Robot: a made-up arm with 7 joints. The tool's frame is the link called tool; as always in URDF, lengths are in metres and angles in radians. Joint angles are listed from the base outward.
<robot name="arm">
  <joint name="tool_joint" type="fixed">
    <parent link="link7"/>
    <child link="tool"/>
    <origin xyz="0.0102 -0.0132 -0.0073" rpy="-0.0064 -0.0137 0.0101"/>
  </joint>
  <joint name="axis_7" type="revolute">
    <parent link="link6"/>
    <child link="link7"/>
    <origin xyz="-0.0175 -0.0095 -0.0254"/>
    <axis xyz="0 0 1"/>
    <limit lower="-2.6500" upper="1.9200"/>
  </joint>
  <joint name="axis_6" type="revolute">
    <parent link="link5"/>
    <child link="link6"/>
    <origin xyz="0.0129 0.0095 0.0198"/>
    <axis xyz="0 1 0"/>
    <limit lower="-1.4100" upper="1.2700"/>
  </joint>
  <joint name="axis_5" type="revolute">
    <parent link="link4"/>
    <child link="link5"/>
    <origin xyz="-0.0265 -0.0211 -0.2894"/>
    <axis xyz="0 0 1"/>
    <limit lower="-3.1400" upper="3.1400"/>
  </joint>
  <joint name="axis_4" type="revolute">
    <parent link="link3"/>
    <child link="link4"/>
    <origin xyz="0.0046 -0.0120 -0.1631"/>
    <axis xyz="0 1 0"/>
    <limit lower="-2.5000" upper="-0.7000"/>
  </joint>
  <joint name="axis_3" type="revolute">
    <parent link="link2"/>
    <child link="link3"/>
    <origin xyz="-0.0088 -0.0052 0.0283"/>
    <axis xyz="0 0 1"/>
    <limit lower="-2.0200" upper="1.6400"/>
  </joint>
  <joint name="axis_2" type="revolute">
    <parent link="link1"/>
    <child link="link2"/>
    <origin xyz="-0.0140 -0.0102 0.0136"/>
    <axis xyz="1 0 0"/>
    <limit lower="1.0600" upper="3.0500"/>
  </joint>
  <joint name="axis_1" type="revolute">
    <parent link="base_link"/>
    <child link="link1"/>
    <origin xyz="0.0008 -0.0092 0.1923"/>
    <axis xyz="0 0.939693 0.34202"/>
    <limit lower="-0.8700" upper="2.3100"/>
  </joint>
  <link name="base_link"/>
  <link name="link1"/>
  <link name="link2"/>
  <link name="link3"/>
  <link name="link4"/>
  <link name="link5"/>
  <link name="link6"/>
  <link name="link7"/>
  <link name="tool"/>
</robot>
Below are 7 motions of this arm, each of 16 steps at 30 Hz.
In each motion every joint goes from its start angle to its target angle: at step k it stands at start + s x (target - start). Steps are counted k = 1, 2, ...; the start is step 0. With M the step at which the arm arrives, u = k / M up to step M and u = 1 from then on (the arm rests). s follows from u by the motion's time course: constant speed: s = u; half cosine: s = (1 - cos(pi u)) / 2; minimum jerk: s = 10 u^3 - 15 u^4 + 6 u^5.
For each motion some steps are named. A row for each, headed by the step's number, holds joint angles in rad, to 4 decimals.
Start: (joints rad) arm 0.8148 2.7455 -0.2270 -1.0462 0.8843 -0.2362 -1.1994
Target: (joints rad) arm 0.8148 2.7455 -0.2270 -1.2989 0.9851 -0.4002 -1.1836
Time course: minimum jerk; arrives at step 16
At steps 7, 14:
7: 0.8148 2.7455 -0.2270 -1.1432 0.9230 -0.2992 -1.1933
14: 0.8148 2.7455 -0.2270 -1.2948 0.9835 -0.3976 -1.1839

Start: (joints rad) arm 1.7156 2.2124 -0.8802 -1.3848 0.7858 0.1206 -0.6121
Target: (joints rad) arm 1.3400 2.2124 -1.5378 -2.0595 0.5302 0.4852 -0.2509
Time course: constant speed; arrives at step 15
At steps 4, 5, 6, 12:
4: 1.6154 2.2124 -1.0556 -1.5647 0.7176 0.2178 -0.5158
5: 1.5904 2.2124 -1.0994 -1.6097 0.7006 0.2421 -0.4917
6: 1.5654 2.2124 -1.1432 -1.6547 0.6836 0.2664 -0.4676
12: 1.4151 2.2124 -1.4063 -1.9246 0.5813 0.4123 -0.3231

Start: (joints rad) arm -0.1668 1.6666 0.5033 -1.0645 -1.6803 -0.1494 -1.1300
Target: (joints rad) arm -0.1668 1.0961 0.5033 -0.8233 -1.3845 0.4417 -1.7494
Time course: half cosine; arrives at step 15
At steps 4, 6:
4: -0.1668 1.5722 0.5033 -1.0246 -1.6314 -0.0516 -1.2325
6: -0.1668 1.4695 0.5033 -0.9812 -1.5781 0.0548 -1.3440

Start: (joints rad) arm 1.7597 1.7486 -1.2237 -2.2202 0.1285 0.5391 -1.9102
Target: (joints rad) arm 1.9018 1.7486 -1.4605 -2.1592 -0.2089 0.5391 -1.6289
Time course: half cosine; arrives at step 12
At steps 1, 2, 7, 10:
1: 1.7621 1.7486 -1.2277 -2.2192 0.1228 0.5391 -1.9054
2: 1.7692 1.7486 -1.2396 -2.2161 0.1059 0.5391 -1.8914
7: 1.8491 1.7486 -1.3727 -2.1818 -0.0839 0.5391 -1.7331
10: 1.8923 1.7486 -1.4446 -2.1633 -0.1863 0.5391 -1.6477

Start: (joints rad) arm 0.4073 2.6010 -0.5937 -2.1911 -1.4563 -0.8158 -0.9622
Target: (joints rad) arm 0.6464 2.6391 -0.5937 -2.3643 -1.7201 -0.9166 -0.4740
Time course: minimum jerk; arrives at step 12
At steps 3, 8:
3: 0.4321 2.6049 -0.5937 -2.2090 -1.4836 -0.8262 -0.9117
8: 0.5962 2.6311 -0.5937 -2.3279 -1.6647 -0.8954 -0.5765

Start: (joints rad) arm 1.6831 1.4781 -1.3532 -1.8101 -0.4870 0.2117 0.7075
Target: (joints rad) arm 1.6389 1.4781 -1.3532 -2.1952 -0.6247 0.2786 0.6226
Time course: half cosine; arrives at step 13
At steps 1, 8, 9, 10, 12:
1: 1.6825 1.4781 -1.3532 -1.8157 -0.4890 0.2127 0.7063
8: 1.6532 1.4781 -1.3532 -2.0709 -0.5803 0.2570 0.6500
9: 1.6484 1.4781 -1.3532 -2.1120 -0.5950 0.2642 0.6409
10: 1.6445 1.4781 -1.3532 -2.1468 -0.6074 0.2702 0.6333
12: 1.6395 1.4781 -1.3532 -2.1896 -0.6227 0.2776 0.6238

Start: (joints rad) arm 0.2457 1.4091 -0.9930 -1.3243 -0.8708 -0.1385 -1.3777
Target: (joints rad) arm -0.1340 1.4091 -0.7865 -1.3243 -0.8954 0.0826 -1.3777
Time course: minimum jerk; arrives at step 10
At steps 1, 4, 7, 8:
1: 0.2424 1.4091 -0.9912 -1.3243 -0.8710 -0.1366 -1.3777
4: 0.1252 1.4091 -0.9274 -1.3243 -0.8786 -0.0683 -1.3777
7: -0.0721 1.4091 -0.8202 -1.3243 -0.8914 0.0465 -1.3777
8: -0.1120 1.4091 -0.7985 -1.3243 -0.8940 0.0698 -1.3777

